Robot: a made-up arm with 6 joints. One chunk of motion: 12 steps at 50 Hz.
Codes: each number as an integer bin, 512 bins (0 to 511) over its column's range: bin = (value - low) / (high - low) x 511, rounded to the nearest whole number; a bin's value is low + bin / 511 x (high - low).
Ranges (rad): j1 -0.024..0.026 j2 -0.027..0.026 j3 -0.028..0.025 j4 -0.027..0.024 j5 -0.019..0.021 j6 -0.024..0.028
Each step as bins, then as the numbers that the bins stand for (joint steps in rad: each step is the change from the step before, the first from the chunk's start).
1 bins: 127 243 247 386 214 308
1 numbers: -0.01157 -0.00180 -0.00238 0.01152 -0.00225 0.00734
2 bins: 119 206 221 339 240 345
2 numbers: -0.01236 -0.00563 -0.00508 0.00683 -0.00021 0.01111
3 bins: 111 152 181 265 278 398
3 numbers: -0.01314 -0.01123 -0.00923 -0.00055 0.00276 0.01650
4 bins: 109 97 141 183 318 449
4 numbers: -0.01333 -0.01694 -0.01338 -0.00874 0.00589 0.02169
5 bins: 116 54 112 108 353 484
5 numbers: -0.01265 -0.02140 -0.01638 -0.01622 0.00863 0.02525
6 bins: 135 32 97 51 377 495
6 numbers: -0.01079 -0.02368 -0.01794 -0.02191 0.01051 0.02637
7 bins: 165 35 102 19 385 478
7 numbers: -0.00786 -0.02337 -0.01742 -0.02510 0.01114 0.02464
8 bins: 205 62 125 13 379 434
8 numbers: -0.00394 -0.02057 -0.01504 -0.02570 0.01067 0.02016
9 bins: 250 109 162 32 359 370
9 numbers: 0.00046 -0.01569 -0.01120 -0.02381 0.00910 0.01365
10 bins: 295 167 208 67 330 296
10 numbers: 0.00486 -0.00968 -0.00643 -0.02031 0.00683 0.00612
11 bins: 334 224 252 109 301 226
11 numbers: 0.00868 -0.00377 -0.00186 -0.01612 0.00456 -0.00100
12 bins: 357 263 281 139 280 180
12 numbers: 0.01093 0.00028 0.00114 -0.01313 0.00292 -0.00568
